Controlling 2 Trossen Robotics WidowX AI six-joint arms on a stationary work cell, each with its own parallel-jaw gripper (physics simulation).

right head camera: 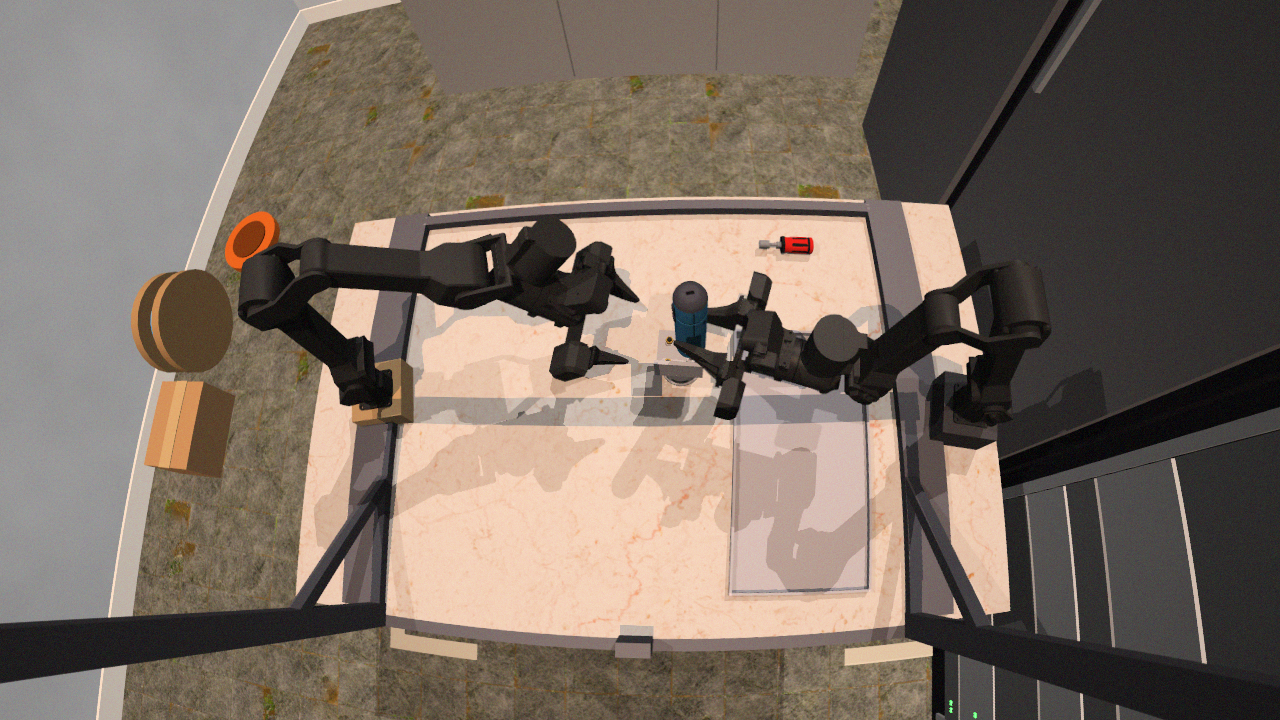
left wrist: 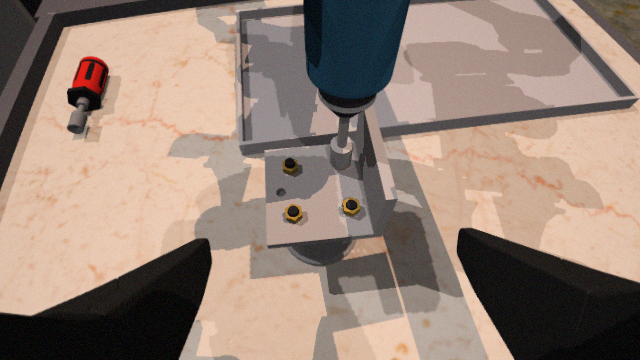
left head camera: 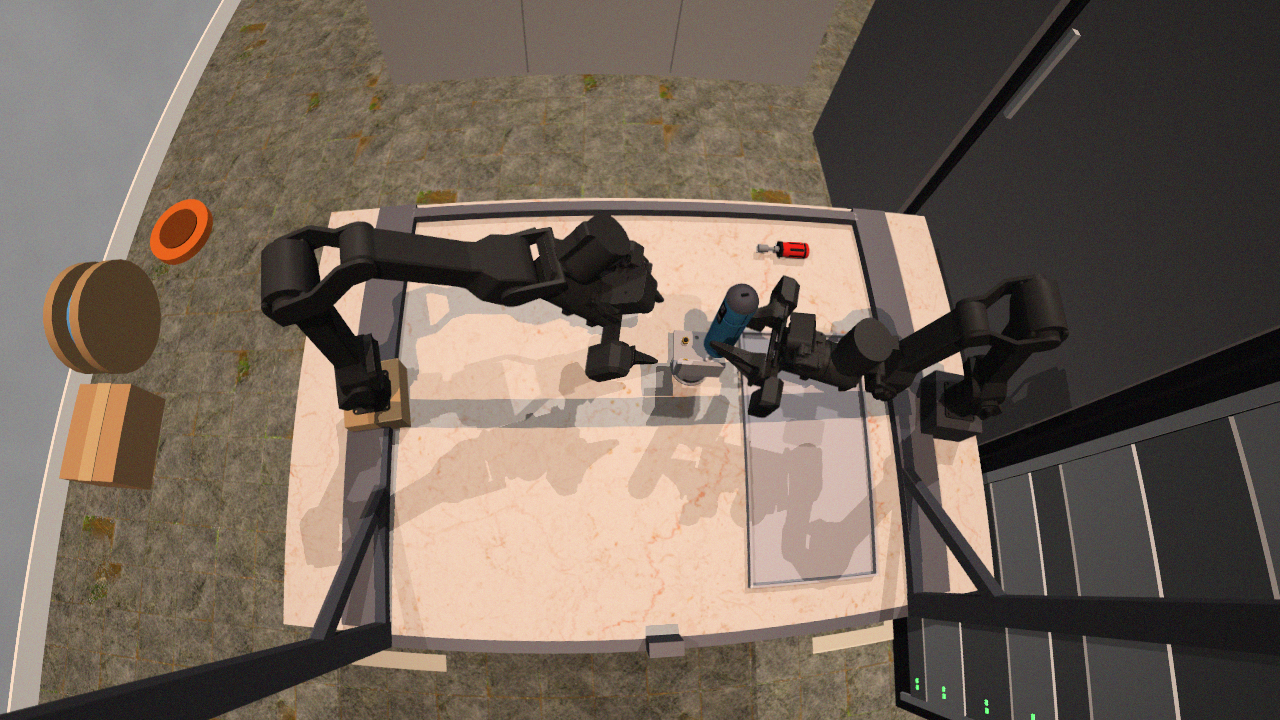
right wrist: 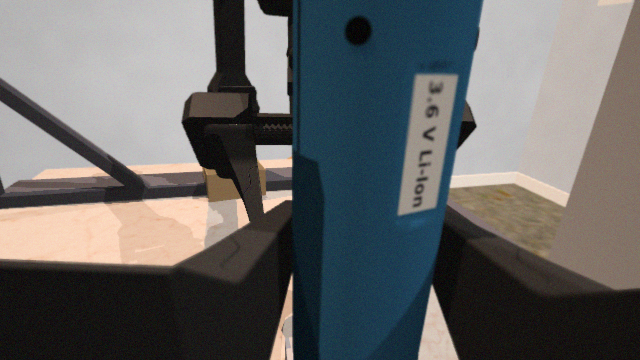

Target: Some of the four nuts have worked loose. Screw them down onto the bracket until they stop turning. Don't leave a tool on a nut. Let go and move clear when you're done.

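Frame: origin at the left arm's base, x ahead, y left, z up, level; metres.
Where they show: left gripper, between the fingertips: (right head camera: 632, 331) (left wrist: 335, 245) (left head camera: 658, 331); right gripper, between the fingertips: (right head camera: 678, 326) (left head camera: 713, 327) (right wrist: 359, 215); left arm's base, origin of its link: (right head camera: 376, 390) (left head camera: 371, 392); right arm's base, origin of its link: (right head camera: 971, 405) (left head camera: 959, 401).
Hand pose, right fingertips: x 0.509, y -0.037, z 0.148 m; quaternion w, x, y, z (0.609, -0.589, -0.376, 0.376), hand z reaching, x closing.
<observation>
Things, the pixels of their top centre, and the offset from my right fingertips.
- blue driver, centre of its top: (right head camera: 690, 291) (left head camera: 744, 294) 0.007 m right, 0.014 m ahead, 0.110 m up
- red driver, centre of its top: (left wrist: 77, 84) (right head camera: 787, 240) (left head camera: 785, 245) 0.200 m left, 0.221 m ahead, 0.169 m down
- shallow grey tray, centre of its top: (left wrist: 422, 46) (right head camera: 804, 458) (left head camera: 811, 453) 0.168 m right, 0.166 m ahead, 0.182 m down
My right gripper (left head camera: 732, 333) (right head camera: 693, 329) (right wrist: 359, 215) is shut on the blue driver (left head camera: 731, 317) (right head camera: 690, 313) (left wrist: 356, 45) (right wrist: 370, 150), held upright. Its socket (left wrist: 341, 154) is down at the back right corner of the grey bracket (left wrist: 320, 230) in the left wrist view, beside the upright wall. The socket hides what is under it, so no nut shows there. Three brass nuts show on their studs: back left (left wrist: 290, 166), front left (left wrist: 293, 213) and front right (left wrist: 351, 206). My left gripper (left head camera: 658, 327) (right head camera: 631, 330) (left wrist: 335, 245) is open and empty, beside the bracket.
A red driver (left head camera: 793, 249) (right head camera: 795, 244) (left wrist: 90, 80) with a grey socket lies on the table near its back edge. A shallow grey tray (left head camera: 810, 584) (right head camera: 799, 591) (left wrist: 500, 118) lies right beside the bracket, under the right arm. Frame beams border the table.
</observation>
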